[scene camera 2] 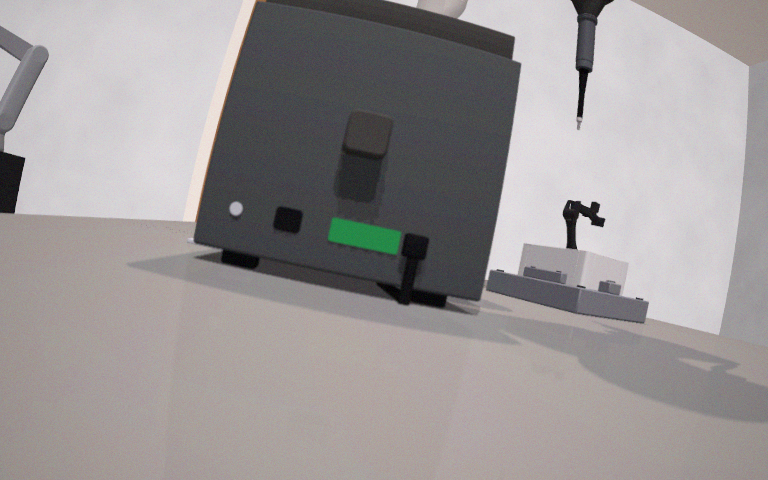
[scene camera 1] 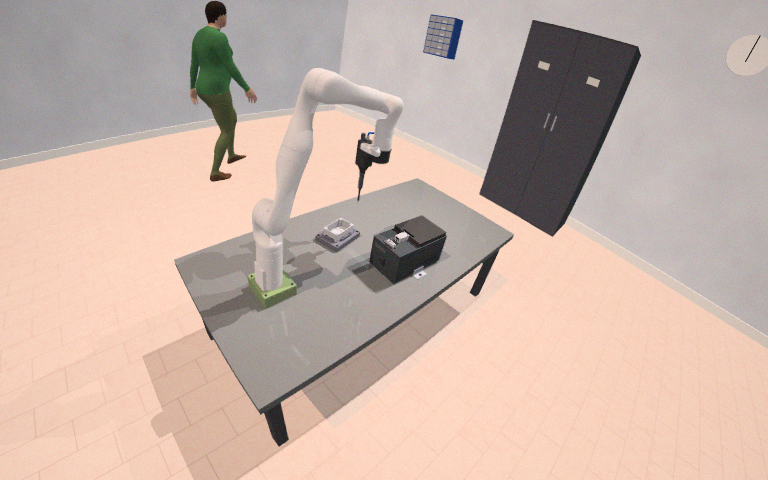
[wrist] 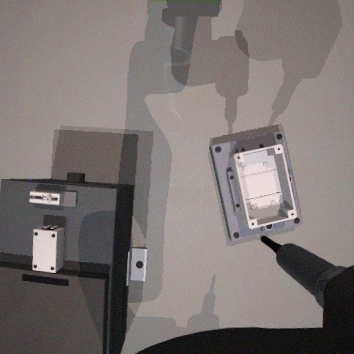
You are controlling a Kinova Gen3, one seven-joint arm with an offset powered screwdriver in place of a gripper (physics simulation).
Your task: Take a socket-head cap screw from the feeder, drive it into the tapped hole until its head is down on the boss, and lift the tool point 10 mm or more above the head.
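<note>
The screwdriver (scene camera 1: 358,199) (scene camera 2: 579,117) (wrist: 263,238) hangs with its bit pointing down, high above the table. A small light cap screw (scene camera 2: 578,123) is on the bit's tip in scene camera 2; it is too small to make out in the other views. The white open housing (scene camera 1: 331,234) (scene camera 2: 603,272) (wrist: 274,221) has holed corner bosses and sits on a grey fixture plate (scene camera 2: 611,305) (wrist: 222,200). In the wrist view the tip appears just below the plate's lower edge. Which hole is the tapped one cannot be told. The dark feeder (scene camera 1: 385,266) (scene camera 2: 441,169) (wrist: 15,215) stands beside the fixture.
The arm's green base (scene camera 1: 271,297) stands on the grey table (scene camera 1: 317,333). A small bracket (scene camera 1: 419,274) (wrist: 139,264) lies beside the feeder. A black jointed arm (scene camera 2: 571,226) shows behind the housing. A person (scene camera 1: 212,59) and a dark cabinet (scene camera 1: 557,124) stand beyond the table.
</note>
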